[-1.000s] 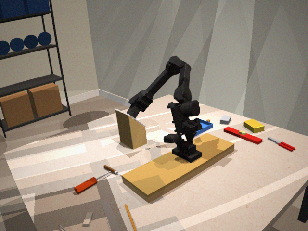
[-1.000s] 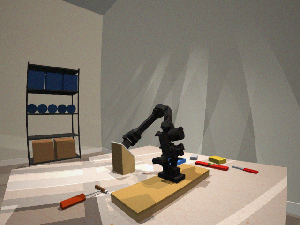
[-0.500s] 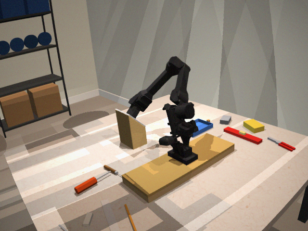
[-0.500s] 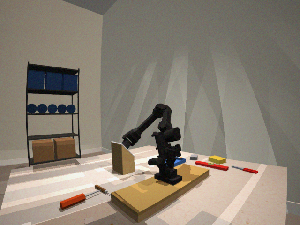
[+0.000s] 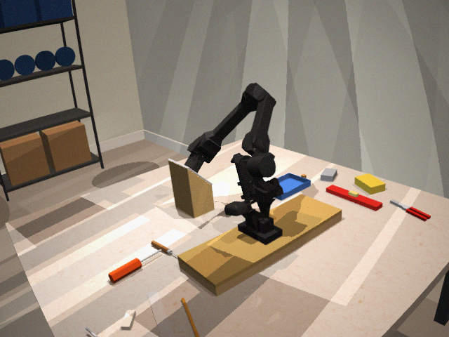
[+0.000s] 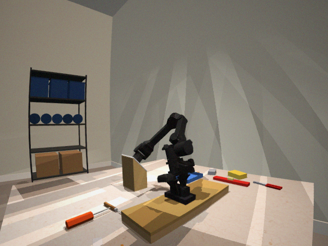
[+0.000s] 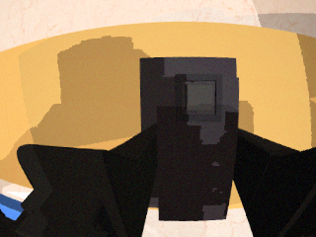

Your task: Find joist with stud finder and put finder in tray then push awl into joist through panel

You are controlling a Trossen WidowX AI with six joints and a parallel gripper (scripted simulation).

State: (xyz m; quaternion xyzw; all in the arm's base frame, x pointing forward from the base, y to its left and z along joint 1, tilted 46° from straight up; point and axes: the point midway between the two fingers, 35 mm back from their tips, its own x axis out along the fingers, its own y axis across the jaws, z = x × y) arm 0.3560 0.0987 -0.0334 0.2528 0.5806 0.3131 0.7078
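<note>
Now: the blue tray 26 cm behind my gripper tip, 30 cm to the left of it and 5 cm below it. Also, from my gripper tip: stud finder 1 cm ahead, 2 cm above; then pencil 17 cm ahead, 32 cm to the right, 6 cm below; then awl 14 cm behind, 25 cm to the right, 6 cm below.
</note>
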